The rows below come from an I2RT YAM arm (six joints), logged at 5 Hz.
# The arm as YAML. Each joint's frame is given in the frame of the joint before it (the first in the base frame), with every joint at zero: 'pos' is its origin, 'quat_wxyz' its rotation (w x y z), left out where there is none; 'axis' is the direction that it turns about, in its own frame. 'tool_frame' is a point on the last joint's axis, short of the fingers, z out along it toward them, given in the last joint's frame.
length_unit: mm
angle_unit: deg
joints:
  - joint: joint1
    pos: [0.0, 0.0, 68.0]
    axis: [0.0, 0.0, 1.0]
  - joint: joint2
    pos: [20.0, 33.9, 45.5]
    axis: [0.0, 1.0, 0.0]
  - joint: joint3
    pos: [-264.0, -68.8, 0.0]
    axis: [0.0, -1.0, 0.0]
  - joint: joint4
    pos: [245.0, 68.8, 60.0]
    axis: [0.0, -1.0, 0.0]
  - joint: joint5
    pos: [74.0, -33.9, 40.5]
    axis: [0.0, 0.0, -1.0]
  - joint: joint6
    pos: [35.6, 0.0, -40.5]
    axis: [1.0, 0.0, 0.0]
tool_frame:
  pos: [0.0, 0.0, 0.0]
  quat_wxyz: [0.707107, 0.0, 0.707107, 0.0]
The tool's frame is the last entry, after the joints.
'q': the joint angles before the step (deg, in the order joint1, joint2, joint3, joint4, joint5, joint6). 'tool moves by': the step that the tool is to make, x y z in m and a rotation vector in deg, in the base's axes. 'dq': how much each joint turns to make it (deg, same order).
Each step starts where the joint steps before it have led.
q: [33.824, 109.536, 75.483, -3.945, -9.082, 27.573]
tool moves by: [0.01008, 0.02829, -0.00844, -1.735, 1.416, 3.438]
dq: [2.207, 6.011, 7.367, -3.716, -0.568, -1.269]
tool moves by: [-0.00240, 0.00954, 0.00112, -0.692, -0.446, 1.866]
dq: [1.137, 0.765, 1.486, -0.963, -0.021, -1.114]
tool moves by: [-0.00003, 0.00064, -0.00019, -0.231, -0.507, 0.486]
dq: [0.066, 0.066, -0.001, 0.221, -0.001, -0.655]
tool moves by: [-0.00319, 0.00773, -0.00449, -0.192, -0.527, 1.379]
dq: [1.004, 0.765, 0.000, 0.961, 0.021, -0.613]
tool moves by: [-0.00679, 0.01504, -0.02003, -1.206, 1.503, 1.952]
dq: [1.968, 2.732, 0.001, 0.808, 0.001, 0.023]
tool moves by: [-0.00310, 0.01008, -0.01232, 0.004, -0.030, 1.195]
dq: [1.180, 1.923, 0.000, 1.945, 0.000, -0.022]
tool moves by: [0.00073, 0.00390, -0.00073, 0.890, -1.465, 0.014]
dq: [0.328, 0.480, 0.000, 2.164, 0.437, -0.023]
